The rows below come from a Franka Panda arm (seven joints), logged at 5 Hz.
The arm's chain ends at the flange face. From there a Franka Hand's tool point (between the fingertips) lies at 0.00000 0.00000 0.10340 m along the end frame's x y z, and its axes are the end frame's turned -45 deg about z.
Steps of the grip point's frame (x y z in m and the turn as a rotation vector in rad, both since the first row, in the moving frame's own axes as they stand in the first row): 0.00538 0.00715 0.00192 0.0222 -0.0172 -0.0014; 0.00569 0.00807 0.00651 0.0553 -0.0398 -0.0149; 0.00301 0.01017 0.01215 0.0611 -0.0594 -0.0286; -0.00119 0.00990 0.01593 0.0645 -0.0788 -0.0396; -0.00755 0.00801 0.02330 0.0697 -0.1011 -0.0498; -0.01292 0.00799 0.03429 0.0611 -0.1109 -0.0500; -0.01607 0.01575 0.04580 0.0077 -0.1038 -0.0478; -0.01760 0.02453 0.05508 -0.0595 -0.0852 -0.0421; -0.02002 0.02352 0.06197 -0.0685 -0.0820 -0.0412; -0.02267 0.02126 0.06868 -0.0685 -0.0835 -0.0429; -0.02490 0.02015 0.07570 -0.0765 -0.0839 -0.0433
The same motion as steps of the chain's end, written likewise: 0.01174 0.00162 0.00196 0.0035 -0.0279 -0.0014; 0.01669 0.00276 0.00675 0.0110 -0.0672 -0.0149; 0.01812 0.00506 0.01253 0.0012 -0.0852 -0.0286; 0.01659 0.00659 0.01647 -0.0101 -0.1013 -0.0396; 0.01272 0.00840 0.02408 -0.0222 -0.1208 -0.0498; 0.00896 0.01084 0.03512 -0.0352 -0.1216 -0.0500; 0.00774 0.01529 0.04636 -0.0680 -0.0788 -0.0478; 0.00655 0.01919 0.05564 -0.1023 -0.0182 -0.0421; 0.00323 0.01979 0.06256 -0.1064 -0.0095 -0.0412; -0.00014 0.01995 0.06928 -0.1075 -0.0106 -0.0429; -0.00307 0.02014 0.07637 -0.1134 -0.0052 -0.0433
